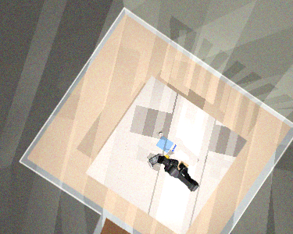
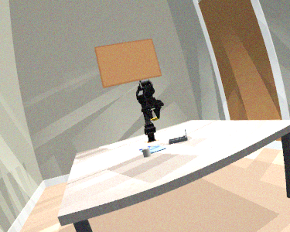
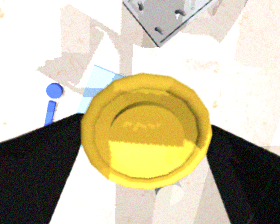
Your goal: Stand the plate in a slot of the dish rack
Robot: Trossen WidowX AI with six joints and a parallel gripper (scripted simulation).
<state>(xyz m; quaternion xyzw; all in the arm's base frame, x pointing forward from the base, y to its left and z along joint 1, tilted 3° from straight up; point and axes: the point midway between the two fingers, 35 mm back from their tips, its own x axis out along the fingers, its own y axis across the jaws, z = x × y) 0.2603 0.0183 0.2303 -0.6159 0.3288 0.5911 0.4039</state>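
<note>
Now: the grey dish rack 12 cm to the left of my gripper tip and 16 cm below it. Round my gripper tip: cup: 15 cm ahead, 13 cm to the right, 16 cm below; light blue mat: 4 cm ahead, 7 cm to the right, 18 cm below; yellow plate: 1 cm above.
</note>
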